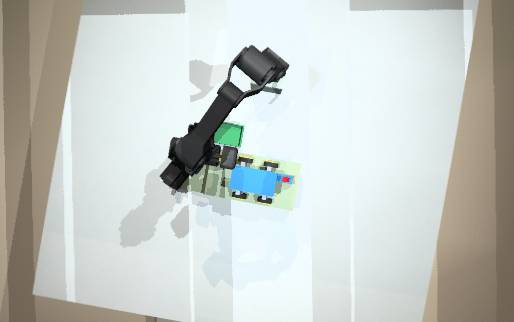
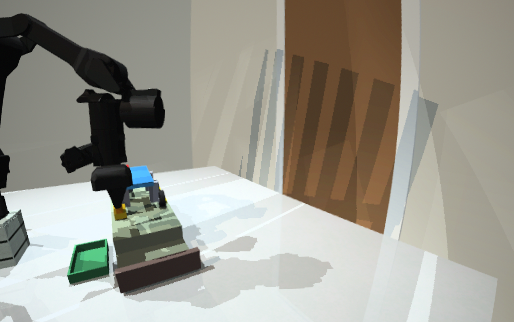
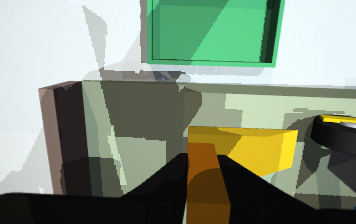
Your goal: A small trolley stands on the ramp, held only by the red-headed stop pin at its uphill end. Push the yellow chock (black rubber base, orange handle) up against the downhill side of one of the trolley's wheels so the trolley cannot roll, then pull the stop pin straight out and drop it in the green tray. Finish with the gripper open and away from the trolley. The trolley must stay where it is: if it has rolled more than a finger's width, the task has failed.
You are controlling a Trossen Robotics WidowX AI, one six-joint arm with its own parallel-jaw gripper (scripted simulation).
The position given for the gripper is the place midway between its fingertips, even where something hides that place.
Note:
The gripper (image 2: 117,206) holds a yellow chock. Further things: a blue trolley (image 1: 245,179) and a brown end board (image 3: 62,108).
The blue trolley also shows in image 2 (image 2: 142,177). The gripper also shows in image 1 (image 1: 209,154) and in image 3 (image 3: 201,162).

